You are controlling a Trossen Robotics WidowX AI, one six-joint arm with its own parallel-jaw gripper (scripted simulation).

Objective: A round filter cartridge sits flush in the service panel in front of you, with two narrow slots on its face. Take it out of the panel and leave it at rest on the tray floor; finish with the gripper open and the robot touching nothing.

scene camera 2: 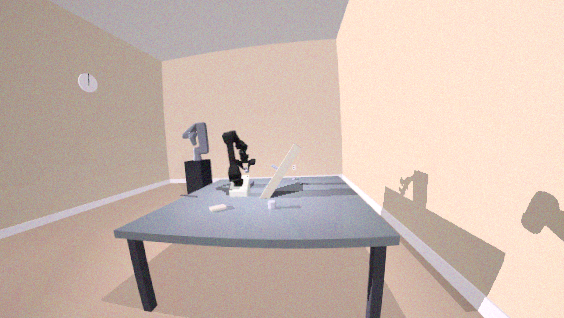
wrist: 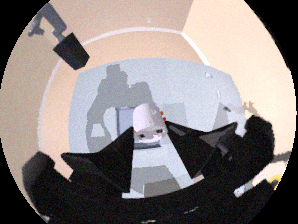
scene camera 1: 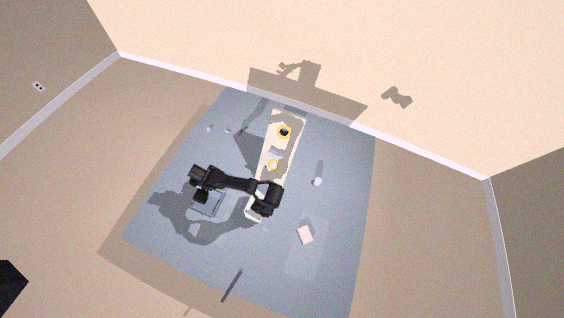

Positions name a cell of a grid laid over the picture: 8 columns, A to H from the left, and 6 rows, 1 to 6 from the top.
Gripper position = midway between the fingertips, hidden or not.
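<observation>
The scene contains the gripper (wrist: E4). Present with it: a white round filter cartridge (wrist: D4), a shallow grey tray (wrist: D4) and a cream service panel (scene camera 1: E3).
</observation>
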